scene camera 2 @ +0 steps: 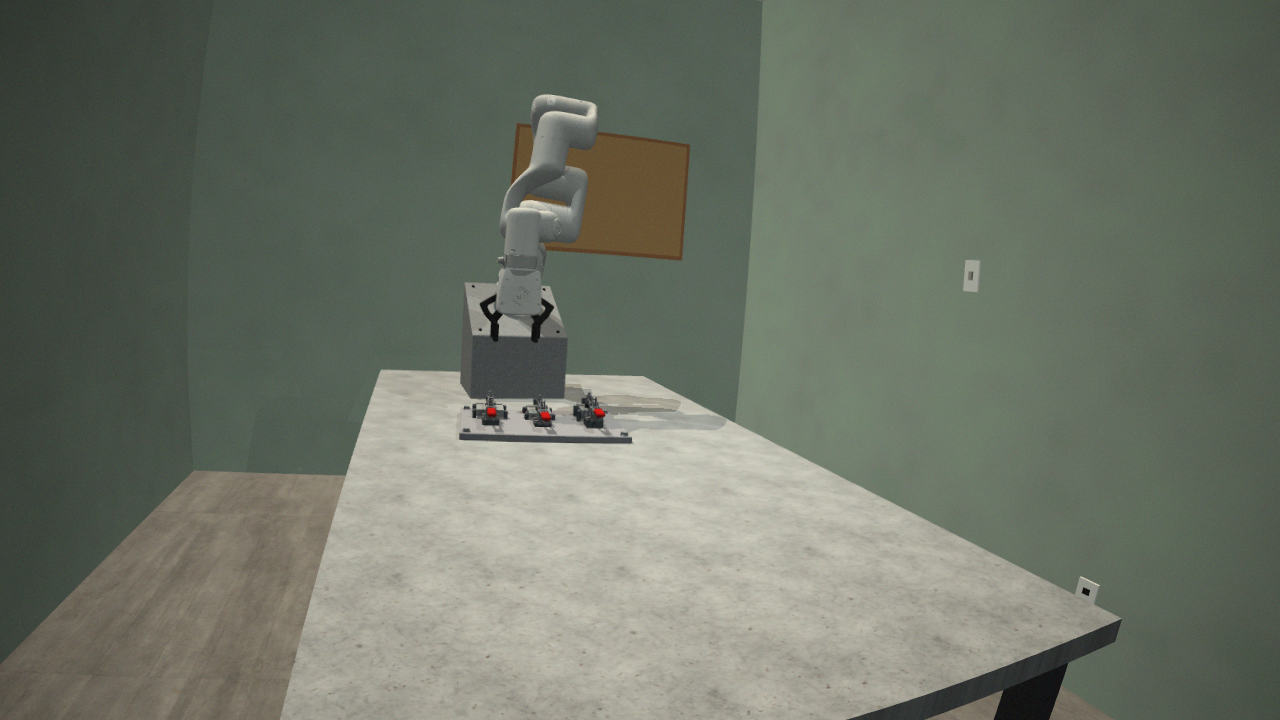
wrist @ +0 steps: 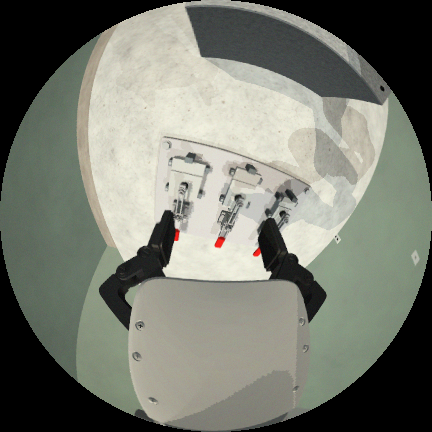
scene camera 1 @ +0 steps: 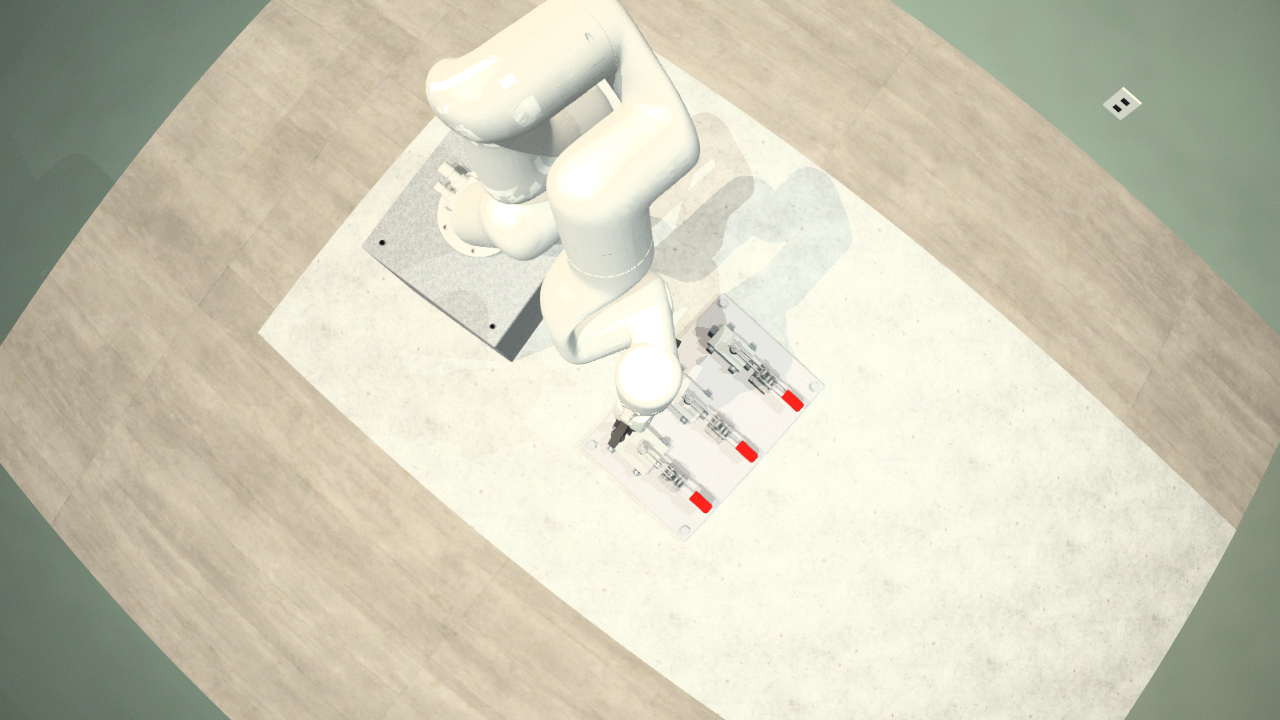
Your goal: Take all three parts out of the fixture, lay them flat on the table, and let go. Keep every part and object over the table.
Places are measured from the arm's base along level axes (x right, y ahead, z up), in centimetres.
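Pixels of known places: gripper, fingertip midpoint: point(scene camera 2: 514, 341) point(wrist: 218, 224).
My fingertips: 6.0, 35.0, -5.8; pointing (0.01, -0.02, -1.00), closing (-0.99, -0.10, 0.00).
Ahead of a thing's pixels: the offset from my fingertips to its top centre, as dx, dy, dz. Level surfaces: height alone.
The fixture plate {-5.0, +8.9, -16.1} point(scene camera 1: 765, 425) point(scene camera 2: 546, 437) point(wrist: 162, 205) lies on the table in front of the robot base. It carries three metal clamps in a row, with red handles {+6.7, +16.6, -11.9} point(scene camera 1: 700, 502) {-4.3, +17.6, -12.4} point(scene camera 1: 746, 451) {-15.2, +18.6, -11.4} point(scene camera 1: 792, 400) lying low and pointing away from the base. Beside the clamps' inner ends sit pale, flat parts; in the wrist view they are the left part {+5.5, +3.2, -14.0} point(wrist: 186, 170), the middle part {-5.5, +3.7, -14.5} point(wrist: 245, 179) and the right part {-16.4, +5.6, -13.5} point(wrist: 286, 201). Exact clamp contact is too small to tell. My gripper point(scene camera 2: 515, 338) point(wrist: 218, 224) is open and empty, fingers down, high above the fixture. The arm partly hides the middle station from above.
The grey base block point(scene camera 1: 429, 259) point(scene camera 2: 519, 367) point(wrist: 270, 50) stands behind the fixture. The pale table {dz -17.6} point(scene camera 1: 939, 501) point(scene camera 2: 572, 555) extends away in front of it. Low bolt heads stand at the plate's corners.
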